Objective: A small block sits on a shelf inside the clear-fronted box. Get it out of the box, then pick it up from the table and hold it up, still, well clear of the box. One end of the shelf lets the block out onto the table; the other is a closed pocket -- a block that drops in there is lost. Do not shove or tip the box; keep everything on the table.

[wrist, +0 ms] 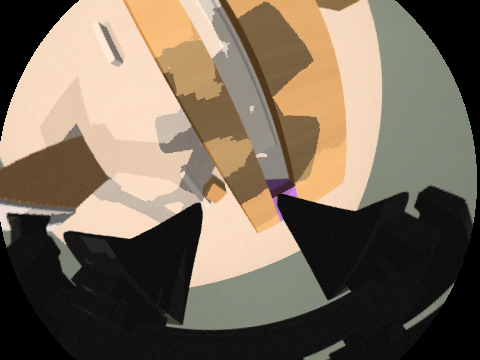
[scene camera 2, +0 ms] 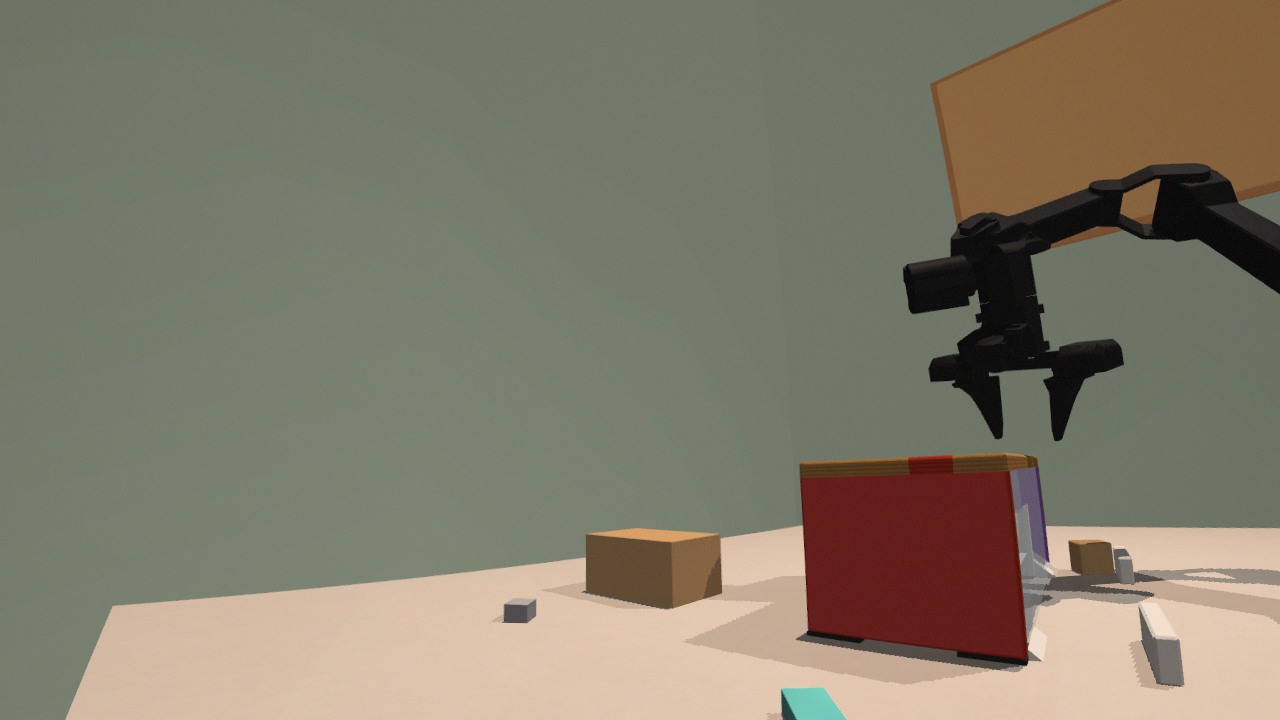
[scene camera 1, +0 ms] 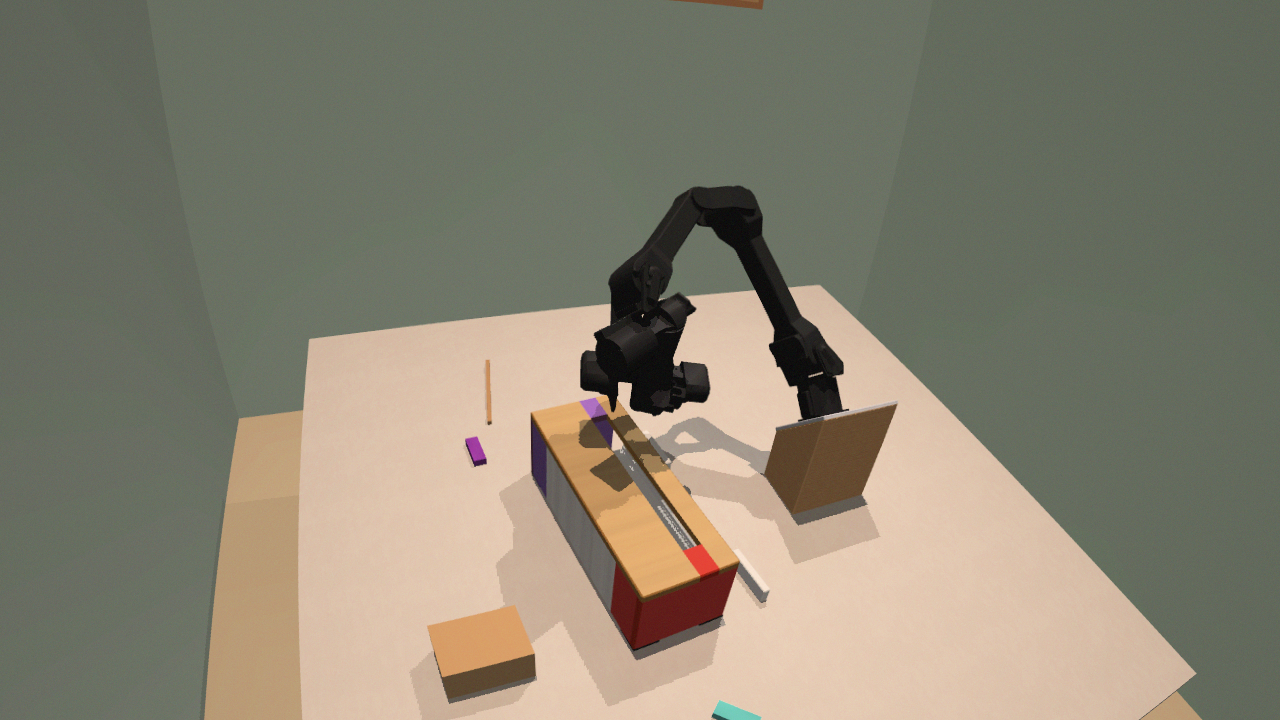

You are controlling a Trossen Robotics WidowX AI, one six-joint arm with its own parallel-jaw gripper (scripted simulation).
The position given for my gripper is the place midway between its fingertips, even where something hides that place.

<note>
I see my gripper (scene camera 2: 1027, 439), a long box (scene camera 2: 950, 552) and a grey cube (scene camera 2: 520, 610).
The long box shows as well in the wrist view (wrist: 263, 92) and in scene camera 1 (scene camera 1: 661, 567). My gripper is seen too in the wrist view (wrist: 240, 204) and in scene camera 1 (scene camera 1: 633, 412). The wrist view misses the grey cube: it is out of frame. Scene camera 1 does not show the grey cube: it is out of frame.
</note>
